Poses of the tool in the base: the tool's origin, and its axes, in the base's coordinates. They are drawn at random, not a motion.
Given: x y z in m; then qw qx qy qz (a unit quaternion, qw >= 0).
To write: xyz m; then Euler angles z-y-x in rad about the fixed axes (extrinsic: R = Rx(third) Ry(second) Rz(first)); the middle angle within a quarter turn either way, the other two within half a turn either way. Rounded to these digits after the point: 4 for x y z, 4 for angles.
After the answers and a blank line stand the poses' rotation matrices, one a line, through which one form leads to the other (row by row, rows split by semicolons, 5 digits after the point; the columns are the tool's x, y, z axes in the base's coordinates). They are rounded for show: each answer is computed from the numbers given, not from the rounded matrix.
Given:
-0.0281 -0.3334 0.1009 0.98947 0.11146 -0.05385 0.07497
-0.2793 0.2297 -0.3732 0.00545 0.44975 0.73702 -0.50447
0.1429 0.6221 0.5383 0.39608 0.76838 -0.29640 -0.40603
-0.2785 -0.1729 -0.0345 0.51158 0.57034 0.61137 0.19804
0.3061 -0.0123 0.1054 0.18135 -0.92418 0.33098 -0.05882
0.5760 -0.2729 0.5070 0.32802 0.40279 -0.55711 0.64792
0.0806 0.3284 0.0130 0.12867 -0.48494 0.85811 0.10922
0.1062 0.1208 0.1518 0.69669 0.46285 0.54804 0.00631
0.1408 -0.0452 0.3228 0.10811 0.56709 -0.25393 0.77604
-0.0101 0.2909 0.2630 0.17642 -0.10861 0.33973 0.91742
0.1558 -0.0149 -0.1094 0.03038 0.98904 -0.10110 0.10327
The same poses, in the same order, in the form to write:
-0.0281 -0.3334 0.1009 0.1617 -0.0900 0.2316
-0.2793 0.2297 -0.3732 -2.2984 -0.4620 2.1513
0.1429 0.6221 0.5383 0.2643 -1.0329 2.3404
-0.2785 -0.1729 -0.0345 -1.2326 1.0187 2.4328
0.3061 -0.0123 0.1054 0.6517 0.2308 -2.8324
0.5760 -0.2729 0.5070 2.0556 0.1571 1.5153
0.0806 0.3284 0.0130 2.0942 0.1151 -2.8219
0.1062 0.1208 0.1518 -0.8956 0.8780 1.6165
0.1408 -0.0452 0.3228 2.2024 0.9707 1.1555
-0.0101 0.2909 0.2630 2.7314 -0.0795 -0.7258
0.1558 -0.0149 -0.1094 0.2120 0.1995 3.0589

0.98296 -0.16037 -0.08985; 0.13636 0.96391 -0.22865; 0.12328 0.21250 0.96935
-0.59539 0.66845 -0.44574; 0.65746 0.08646 -0.74852; -0.46181 -0.73871 -0.49096
0.49457 -0.13385 -0.85877; -0.77714 -0.51054 -0.36799; -0.38917 0.84937 -0.35652
0.17401 0.49475 0.85143; 0.90001 0.27098 -0.34140; -0.39963 0.82570 -0.39813
0.77399 -0.59043 0.22877; -0.63310 -0.71513 0.29626; -0.01133 -0.37414 -0.92731
-0.46033 -0.87385 0.15646; -0.02374 -0.16407 -0.98616; 0.88743 -0.45768 0.05479
-0.49656 -0.86037 0.11490; -0.80415 0.50581 0.31224; -0.32675 0.06265 -0.94303
0.39922 0.49853 0.76947; 0.51612 0.57146 -0.63801; -0.75779 0.65185 -0.02916
-0.33344 -0.45580 0.82527; -0.12021 -0.84766 -0.51674; 0.93508 -0.27150 0.22785
-0.91416 -0.39750 -0.07941; 0.24991 -0.70692 0.66167; -0.31915 0.58503 0.74557
0.95823 -0.20626 0.19813; -0.19371 -0.97771 -0.08097; 0.21042 0.03921 -0.97682

